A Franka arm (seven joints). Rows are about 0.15 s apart.
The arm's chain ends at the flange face. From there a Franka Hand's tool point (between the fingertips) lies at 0.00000 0.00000 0.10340 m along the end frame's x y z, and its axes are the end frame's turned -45 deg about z.
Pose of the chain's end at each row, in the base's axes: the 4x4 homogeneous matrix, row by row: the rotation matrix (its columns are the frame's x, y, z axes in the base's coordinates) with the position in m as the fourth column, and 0 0 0 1 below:
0.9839, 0.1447, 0.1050, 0.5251; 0.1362, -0.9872, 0.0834, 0.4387; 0.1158, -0.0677, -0.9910, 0.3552; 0, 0, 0, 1
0.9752, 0.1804, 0.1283, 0.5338; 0.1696, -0.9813, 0.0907, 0.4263; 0.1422, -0.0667, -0.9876, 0.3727; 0, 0, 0, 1
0.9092, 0.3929, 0.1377, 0.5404; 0.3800, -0.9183, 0.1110, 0.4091; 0.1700, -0.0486, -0.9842, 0.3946; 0, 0, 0, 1
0.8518, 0.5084, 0.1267, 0.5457; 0.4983, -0.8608, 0.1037, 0.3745; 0.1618, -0.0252, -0.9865, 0.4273; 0, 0, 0, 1
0.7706, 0.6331, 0.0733, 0.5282; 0.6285, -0.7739, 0.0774, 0.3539; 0.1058, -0.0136, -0.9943, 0.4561; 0, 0, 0, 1
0.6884, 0.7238, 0.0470, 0.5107; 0.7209, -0.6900, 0.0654, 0.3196; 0.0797, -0.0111, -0.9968, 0.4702; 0, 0, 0, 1
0.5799, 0.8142, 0.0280, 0.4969; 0.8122, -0.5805, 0.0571, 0.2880; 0.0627, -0.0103, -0.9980, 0.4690; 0, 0, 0, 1
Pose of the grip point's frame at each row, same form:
0.5934, 0.7980, 0.1050, 0.5360; 0.7944, -0.6017, 0.0834, 0.4473; 0.1298, 0.0340, -0.9910, 0.2527; 0, 0, 0, 1
0.5620, 0.8171, 0.1283, 0.5471; 0.8138, -0.5740, 0.0907, 0.4357; 0.1477, 0.0534, -0.9876, 0.2706; 0, 0, 0, 1
0.3651, 0.9207, 0.1377, 0.5546; 0.9180, -0.3806, 0.1110, 0.4206; 0.1546, 0.0858, -0.9842, 0.2928; 0, 0, 0, 1
0.2428, 0.9618, 0.1267, 0.5588; 0.9610, -0.2563, 0.1037, 0.3852; 0.1322, 0.0966, -0.9865, 0.3253; 0, 0, 0, 1
0.0972, 0.9926, 0.0733, 0.5358; 0.9916, -0.1028, 0.0774, 0.3619; 0.0844, 0.0652, -0.9943, 0.3533; 0, 0, 0, 1
-0.0250, 0.9986, 0.0470, 0.5156; 0.9977, 0.0218, 0.0654, 0.3264; 0.0642, 0.0485, -0.9968, 0.3671; 0, 0, 0, 1
-0.1657, 0.9858, 0.0280, 0.4998; 0.9848, 0.1638, 0.0571, 0.2939; 0.0516, 0.0371, -0.9980, 0.3658; 0, 0, 0, 1

